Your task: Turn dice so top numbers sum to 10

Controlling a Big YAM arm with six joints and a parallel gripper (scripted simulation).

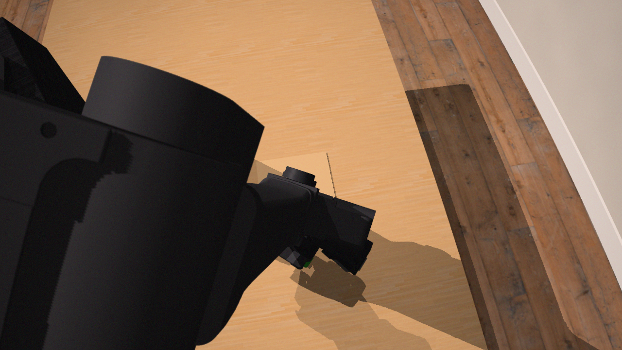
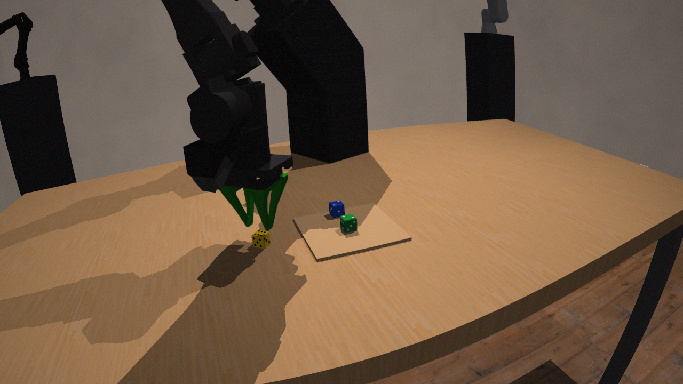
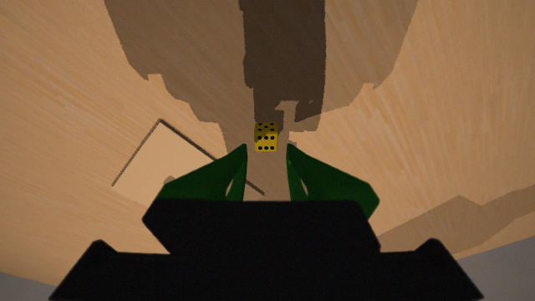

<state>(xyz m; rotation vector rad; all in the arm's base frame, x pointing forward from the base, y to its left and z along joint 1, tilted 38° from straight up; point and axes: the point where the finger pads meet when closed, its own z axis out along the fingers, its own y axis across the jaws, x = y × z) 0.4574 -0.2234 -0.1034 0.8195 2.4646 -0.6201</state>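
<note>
Now: hand 30 mm above the yellow die. Also, from my hand: green die 10 mm ahead, 130 mm to the left, 20 mm below; blue die 50 mm behind, 130 mm to the left, 20 mm below; tan mat 10 mm ahead, 130 mm to the left, 40 mm below.
</note>
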